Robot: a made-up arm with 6 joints. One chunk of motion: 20 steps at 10 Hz.
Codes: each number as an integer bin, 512 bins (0 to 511) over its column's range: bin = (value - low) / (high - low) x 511, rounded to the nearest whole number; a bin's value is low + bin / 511 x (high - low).
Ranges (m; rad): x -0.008..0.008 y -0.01..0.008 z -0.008..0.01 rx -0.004..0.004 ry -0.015..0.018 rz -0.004..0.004
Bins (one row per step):
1: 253 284 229 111 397 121
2: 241 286 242 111 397 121
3: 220 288 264 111 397 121
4: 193 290 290 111 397 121
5: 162 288 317 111 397 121
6: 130 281 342 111 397 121
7: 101 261 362 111 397 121
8: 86 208 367 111 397 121
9: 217 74 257 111 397 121
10: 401 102 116 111 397 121
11: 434 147 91 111 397 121
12: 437 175 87 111 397 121
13: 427 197 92 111 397 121
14: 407 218 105 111 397 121
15: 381 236 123 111 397 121
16: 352 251 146 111 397 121
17: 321 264 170 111 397 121
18: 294 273 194 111 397 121
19: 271 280 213 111 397 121
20: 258 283 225 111 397 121
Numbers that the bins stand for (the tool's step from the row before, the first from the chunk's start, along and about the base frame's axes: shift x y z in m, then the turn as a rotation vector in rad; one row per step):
1: -0.00008 0.00000 0.00007 -0.00226 0.01064 -0.00211
2: -0.00045 0.00007 0.00052 -0.00226 0.01064 -0.00211
3: -0.00111 0.00014 0.00130 -0.00226 0.01064 -0.00211
4: -0.00196 0.00022 0.00222 -0.00226 0.01064 -0.00211
5: -0.00293 0.00014 0.00317 -0.00226 0.01064 -0.00211
6: -0.00393 -0.00010 0.00405 -0.00226 0.01064 -0.00211
7: -0.00484 -0.00081 0.00475 -0.00226 0.01064 -0.00211
8: -0.00531 -0.00267 0.00493 -0.00226 0.01064 -0.00211
9: -0.00121 -0.00739 0.00105 -0.00226 0.01064 -0.00211
10: 0.00456 -0.00641 -0.00391 -0.00226 0.01064 -0.00211
11: 0.00559 -0.00482 -0.00479 -0.00226 0.01064 -0.00211
12: 0.00568 -0.00384 -0.00494 -0.00226 0.01064 -0.00211
13: 0.00537 -0.00306 -0.00476 -0.00226 0.01064 -0.00211
14: 0.00474 -0.00232 -0.00430 -0.00226 0.01064 -0.00211
15: 0.00393 -0.00169 -0.00367 -0.00226 0.01064 -0.00211
16: 0.00302 -0.00116 -0.00286 -0.00226 0.01064 -0.00211
17: 0.00205 -0.00070 -0.00201 -0.00226 0.01064 -0.00211
18: 0.00121 -0.00038 -0.00117 -0.00226 0.01064 -0.00211
19: 0.00049 -0.00014 -0.00050 -0.00226 0.01064 -0.00211
20: 0.00008 -0.00003 -0.00007 -0.00226 0.01064 -0.00211

